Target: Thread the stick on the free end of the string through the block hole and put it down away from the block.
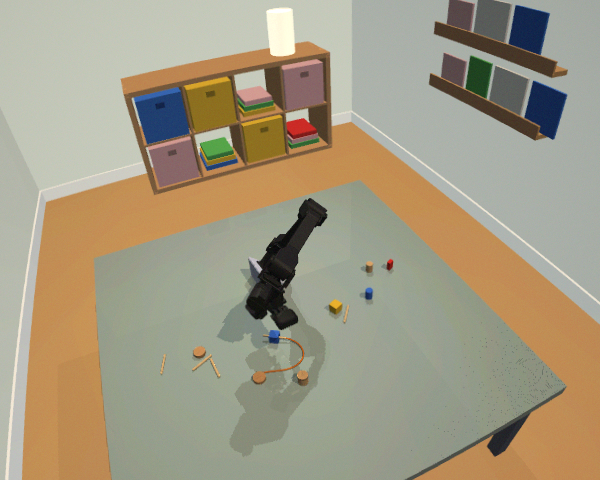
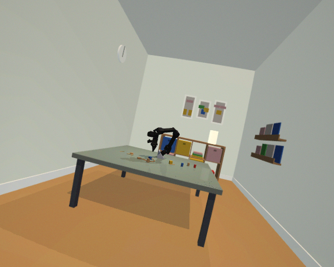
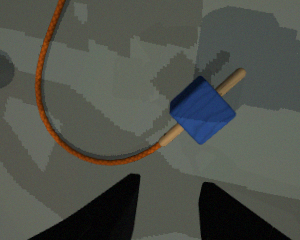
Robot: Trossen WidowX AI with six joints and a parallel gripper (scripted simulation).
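Right now my gripper tip is 2 cm past the blue cube, 1 cm to the left of it and 8 cm above it. From my gripper tip the other things lie so: yellow cube 1 cm behind, 22 cm to the left, 8 cm below; then round wooden button 8 cm ahead, 13 cm to the right, 9 cm below; then thin wooden stick 1 cm behind, 8 cm below.
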